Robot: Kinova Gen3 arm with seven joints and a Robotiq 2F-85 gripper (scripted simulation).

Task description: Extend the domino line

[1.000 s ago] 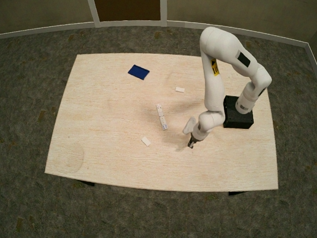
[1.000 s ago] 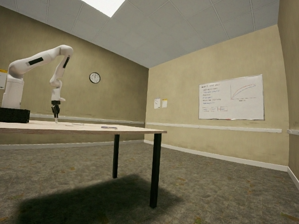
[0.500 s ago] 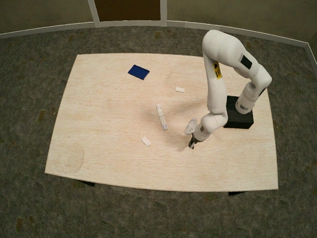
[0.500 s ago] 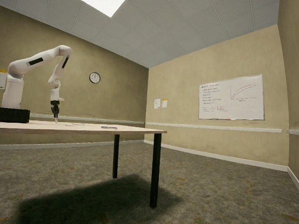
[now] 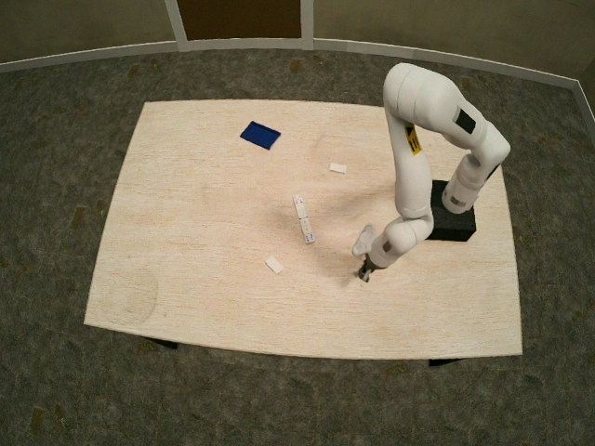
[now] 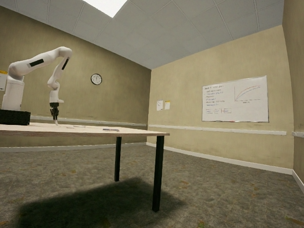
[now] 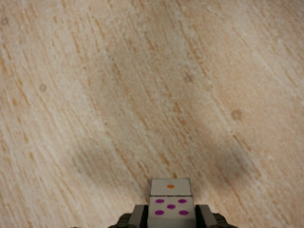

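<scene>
Now: hand 10 mm short of the white domino and 40 mm above it.
</scene>
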